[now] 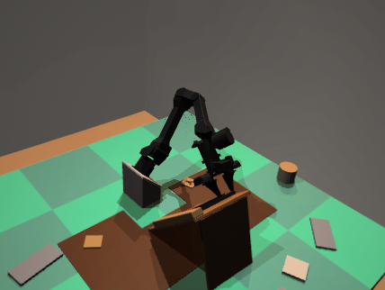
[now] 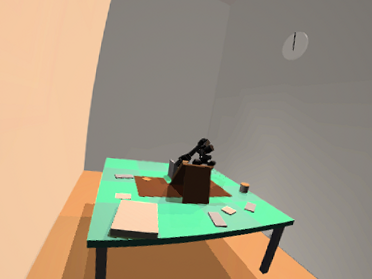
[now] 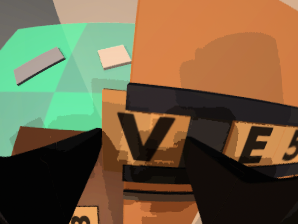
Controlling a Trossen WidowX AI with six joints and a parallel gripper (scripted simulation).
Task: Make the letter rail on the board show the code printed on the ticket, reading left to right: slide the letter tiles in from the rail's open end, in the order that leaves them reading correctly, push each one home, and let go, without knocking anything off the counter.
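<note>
The white ticket lies 9 cm to the right of my gripper tip, 8 cm behind it and 7 cm below it. Also, from my gripper tip: large beige slab 57 cm to the right, 29 cm ahead, 16 cm below; mat 18 cm below, 17 cm behind, 10 cm to the right.
</note>
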